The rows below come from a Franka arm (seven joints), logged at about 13 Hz.
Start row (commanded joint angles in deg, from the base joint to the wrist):
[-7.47, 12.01, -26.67, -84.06, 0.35, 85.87, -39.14]
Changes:
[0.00, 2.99, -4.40, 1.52, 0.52, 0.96, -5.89]
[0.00, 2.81, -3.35, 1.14, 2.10, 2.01, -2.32]
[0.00, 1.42, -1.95, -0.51, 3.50, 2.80, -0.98]
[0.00, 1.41, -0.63, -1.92, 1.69, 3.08, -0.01]
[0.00, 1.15, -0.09, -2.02, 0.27, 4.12, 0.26]
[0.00, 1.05, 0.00, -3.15, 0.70, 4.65, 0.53]
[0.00, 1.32, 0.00, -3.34, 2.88, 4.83, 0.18]
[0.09, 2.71, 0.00, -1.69, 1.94, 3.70, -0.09]
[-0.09, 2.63, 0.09, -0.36, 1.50, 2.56, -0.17]
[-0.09, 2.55, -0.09, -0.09, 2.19, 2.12, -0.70]
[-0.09, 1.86, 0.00, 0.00, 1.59, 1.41, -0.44]
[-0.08, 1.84, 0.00, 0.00, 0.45, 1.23, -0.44]
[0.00, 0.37, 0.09, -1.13, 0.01, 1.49, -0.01]
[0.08, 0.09, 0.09, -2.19, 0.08, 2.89, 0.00]
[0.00, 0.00, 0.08, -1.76, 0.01, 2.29, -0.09]
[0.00, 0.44, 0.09, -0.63, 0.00, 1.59, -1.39]
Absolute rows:
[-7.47, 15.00, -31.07, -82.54, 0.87, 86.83, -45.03]
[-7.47, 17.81, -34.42, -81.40, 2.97, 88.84, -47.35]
[-7.47, 19.23, -36.37, -81.91, 6.47, 91.64, -48.33]
[-7.47, 20.64, -37.00, -83.83, 8.16, 94.72, -48.34]
[-7.47, 21.79, -37.09, -85.85, 8.43, 98.84, -48.08]
[-7.47, 22.84, -37.09, -89.00, 9.13, 103.49, -47.55]
[-7.47, 24.16, -37.09, -92.34, 12.01, 108.32, -47.37]
[-7.38, 26.87, -37.09, -94.03, 13.95, 112.02, -47.46]
[-7.47, 29.50, -37.00, -94.39, 15.45, 114.58, -47.63]
[-7.56, 32.05, -37.09, -94.48, 17.64, 116.70, -48.33]
[-7.65, 33.91, -37.09, -94.48, 19.23, 118.11, -48.77]
[-7.73, 35.75, -37.09, -94.48, 19.68, 119.34, -49.21]
[-7.73, 36.12, -37.00, -95.61, 19.69, 120.83, -49.22]
[-7.65, 36.21, -36.91, -97.80, 19.77, 123.72, -49.22]
[-7.65, 36.21, -36.83, -99.56, 19.78, 126.01, -49.31]
[-7.65, 36.65, -36.74, -100.19, 19.78, 127.60, -50.70]

